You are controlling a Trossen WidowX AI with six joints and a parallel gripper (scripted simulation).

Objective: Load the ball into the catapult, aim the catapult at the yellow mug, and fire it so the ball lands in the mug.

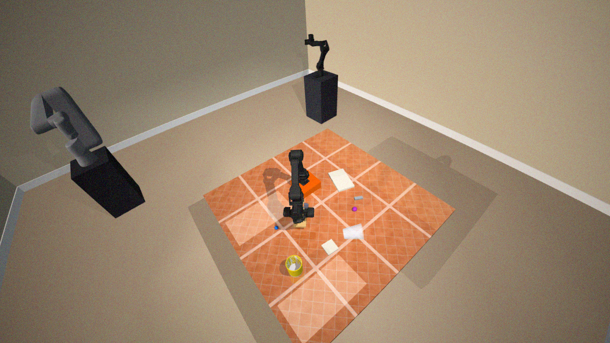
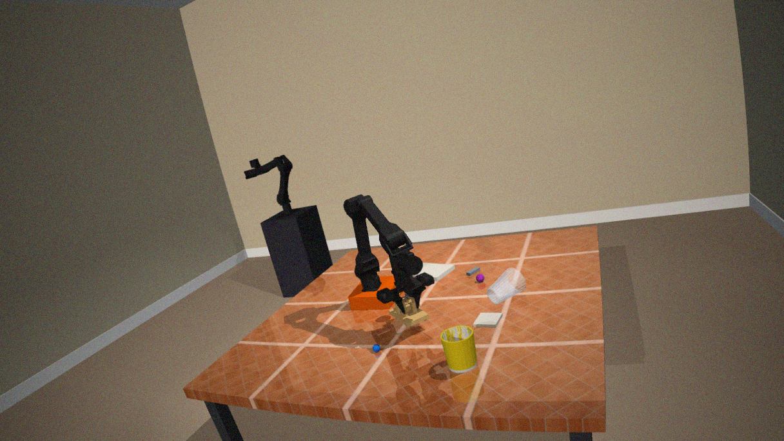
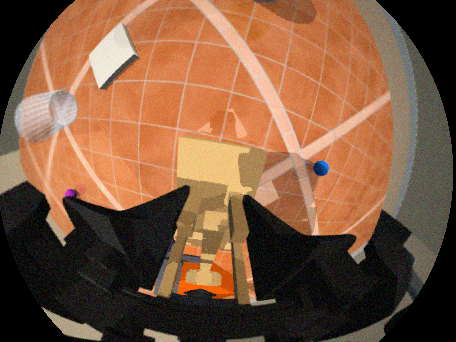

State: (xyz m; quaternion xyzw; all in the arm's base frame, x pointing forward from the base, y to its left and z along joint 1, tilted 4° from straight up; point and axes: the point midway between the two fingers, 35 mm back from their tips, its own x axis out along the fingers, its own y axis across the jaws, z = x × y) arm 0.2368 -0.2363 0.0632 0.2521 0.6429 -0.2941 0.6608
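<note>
Right now my gripper tip is 34 cm to the right of the purple ball, 17 cm short of it and 5 cm above it. The rest, counted from my gripper tip: small white tile 24 cm ahead, 7 cm below, 3 cm to the left; blue ball 13 cm to the right, 9 cm behind, 6 cm below; catapult 6 cm to the left, 4 cm behind, 2 cm above.
</note>
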